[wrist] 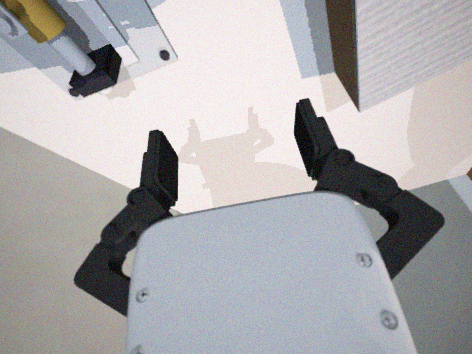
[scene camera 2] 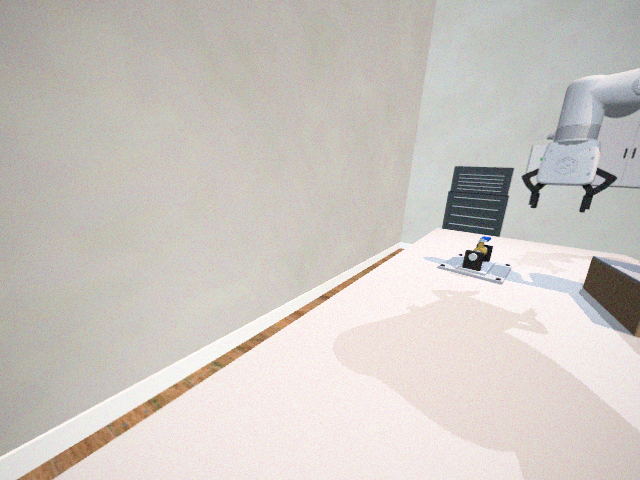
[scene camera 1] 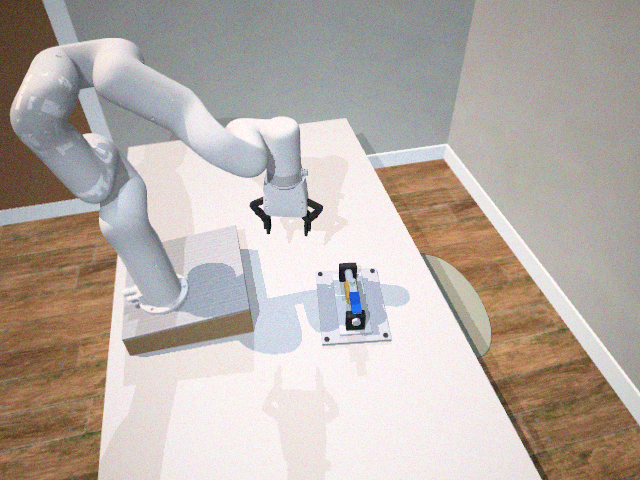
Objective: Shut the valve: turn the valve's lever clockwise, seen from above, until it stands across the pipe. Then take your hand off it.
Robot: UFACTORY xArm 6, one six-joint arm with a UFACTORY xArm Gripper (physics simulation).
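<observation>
The valve's blue lever (scene camera 1: 355, 302) (scene camera 2: 484, 239) points along the pipe, toward the near black pipe block in the scene camera 1 view. The brass valve body (scene camera 1: 347, 291) (scene camera 2: 480, 249) (wrist: 44, 22) sits on the pipe between two black blocks. The pipe (scene camera 1: 349, 275) (wrist: 75, 56) is fixed over a pale base plate (scene camera 1: 328, 335) (scene camera 2: 493, 277) (wrist: 152, 42). The lever does not show in the wrist view. My gripper (scene camera 1: 287, 233) (scene camera 2: 559, 207) (wrist: 231, 130) is open and empty. It hangs high above the table, apart from the valve, beyond its far end in the scene camera 1 view.
The arm's base stands on a raised wooden block (scene camera 1: 206, 315) (scene camera 2: 612, 294) (wrist: 400, 45), left of the valve in the scene camera 1 view. The table's right edge lies beyond the valve, with a round pale object (scene camera 1: 465, 304) below it. A dark chair (scene camera 2: 475, 206) stands behind the table.
</observation>
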